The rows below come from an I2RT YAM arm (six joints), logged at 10 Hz.
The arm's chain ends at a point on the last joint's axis. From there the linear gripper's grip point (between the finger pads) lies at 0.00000 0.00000 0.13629 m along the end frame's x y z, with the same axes.
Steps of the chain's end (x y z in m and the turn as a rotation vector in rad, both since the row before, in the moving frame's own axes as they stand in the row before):
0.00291 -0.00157 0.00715 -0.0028 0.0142 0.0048
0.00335 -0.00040 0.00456 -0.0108 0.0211 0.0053
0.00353 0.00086 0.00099 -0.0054 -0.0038 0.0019
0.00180 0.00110 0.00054 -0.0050 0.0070 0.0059
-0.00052 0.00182 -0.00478 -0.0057 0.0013 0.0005
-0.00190 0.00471 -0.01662 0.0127 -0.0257 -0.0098
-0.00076 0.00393 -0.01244 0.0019 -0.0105 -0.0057
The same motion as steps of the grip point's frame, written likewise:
0.00484 -0.00118 0.00714 -0.0028 0.0142 0.0048
0.00622 0.00108 0.00452 -0.0108 0.0211 0.0053
0.00301 0.00160 0.00099 -0.0054 -0.0038 0.0019
0.00275 0.00178 0.00053 -0.0050 0.0070 0.0059
-0.00034 0.00260 -0.00478 -0.0057 0.0013 0.0005
-0.00541 0.00300 -0.01668 0.0127 -0.0257 -0.0098
-0.00219 0.00368 -0.01245 0.0019 -0.0105 -0.0057

